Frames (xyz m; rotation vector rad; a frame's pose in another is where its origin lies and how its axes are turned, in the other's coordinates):
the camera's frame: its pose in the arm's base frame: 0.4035 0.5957 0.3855 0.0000 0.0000 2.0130
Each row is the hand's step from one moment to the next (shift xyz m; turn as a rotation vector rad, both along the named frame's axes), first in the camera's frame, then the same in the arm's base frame.
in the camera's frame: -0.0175 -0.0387 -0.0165 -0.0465 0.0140 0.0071
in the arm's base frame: 0.0425 0.0007 -0.0165 0.0072 -0.0480 0.0071
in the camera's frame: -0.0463 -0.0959 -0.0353 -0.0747 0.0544 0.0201
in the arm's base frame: 0.1065 -0.0008 -0.0353 -0.0172 -0.0908 0.0201
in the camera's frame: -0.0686 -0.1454 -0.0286 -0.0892 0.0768 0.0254
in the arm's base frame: 0.1608 0.0002 -0.0286 -0.0312 -0.1135 0.0254
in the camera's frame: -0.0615 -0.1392 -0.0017 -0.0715 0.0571 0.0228
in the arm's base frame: 0.1521 0.0040 -0.0017 -0.0210 -0.0891 0.0228
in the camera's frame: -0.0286 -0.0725 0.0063 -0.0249 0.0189 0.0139
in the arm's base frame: 0.0778 0.0052 0.0063 -0.0064 -0.0306 0.0139
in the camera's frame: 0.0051 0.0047 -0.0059 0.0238 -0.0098 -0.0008
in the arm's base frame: -0.0064 0.0026 -0.0059 -0.0013 0.0257 -0.0008
